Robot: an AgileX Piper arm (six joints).
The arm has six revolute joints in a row. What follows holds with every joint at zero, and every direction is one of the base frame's. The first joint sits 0.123 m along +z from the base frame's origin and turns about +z. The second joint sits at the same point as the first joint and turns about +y. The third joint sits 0.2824 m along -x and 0.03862 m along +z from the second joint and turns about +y. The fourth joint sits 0.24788 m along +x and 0.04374 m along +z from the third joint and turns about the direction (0.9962, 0, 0.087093). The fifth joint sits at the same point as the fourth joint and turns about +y. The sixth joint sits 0.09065 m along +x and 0.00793 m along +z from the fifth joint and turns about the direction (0.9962, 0, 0.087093). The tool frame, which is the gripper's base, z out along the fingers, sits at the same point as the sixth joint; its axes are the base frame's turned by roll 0, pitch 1.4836 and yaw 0 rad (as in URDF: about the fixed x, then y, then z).
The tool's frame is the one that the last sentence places.
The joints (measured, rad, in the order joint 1, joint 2, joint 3, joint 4, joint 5, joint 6), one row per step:
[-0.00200 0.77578 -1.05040 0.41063 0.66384 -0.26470]
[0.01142 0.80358 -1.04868 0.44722 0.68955 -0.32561]
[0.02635 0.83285 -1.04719 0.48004 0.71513 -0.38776]
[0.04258 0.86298 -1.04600 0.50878 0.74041 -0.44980]
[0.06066 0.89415 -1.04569 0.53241 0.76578 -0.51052]
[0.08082 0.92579 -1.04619 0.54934 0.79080 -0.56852]
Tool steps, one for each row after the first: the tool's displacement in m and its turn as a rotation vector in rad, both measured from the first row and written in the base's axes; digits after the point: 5 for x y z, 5 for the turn. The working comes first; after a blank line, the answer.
Tool pose at each row, in the base's axes (x y z in m, rotation vector in rad; the steps are taken from these numbers as rounded here):
[0.13745 0.02210 0.43495 -0.11322 1.82800 0.27217]
[0.14474 0.02669 0.42924 -0.17535 1.86745 0.28914]
[0.15203 0.03157 0.42325 -0.24370 1.90451 0.30470]
[0.15914 0.03671 0.41707 -0.31691 1.93836 0.31913]
[0.16605 0.04216 0.41074 -0.39496 1.96922 0.33243]
[0.17261 0.04787 0.40429 -0.47719 1.99685 0.34343]

[0.00729 0.00459 -0.00571 -0.02587 0.03690 0.05238]
[0.01458 0.00947 -0.01170 -0.05530 0.07208 0.10765]
[0.02169 0.01461 -0.01788 -0.08726 0.10510 0.16504]
[0.02860 0.02006 -0.02421 -0.12174 0.13642 0.22455]
[0.03516 0.02577 -0.03066 -0.15914 0.16592 0.28519]

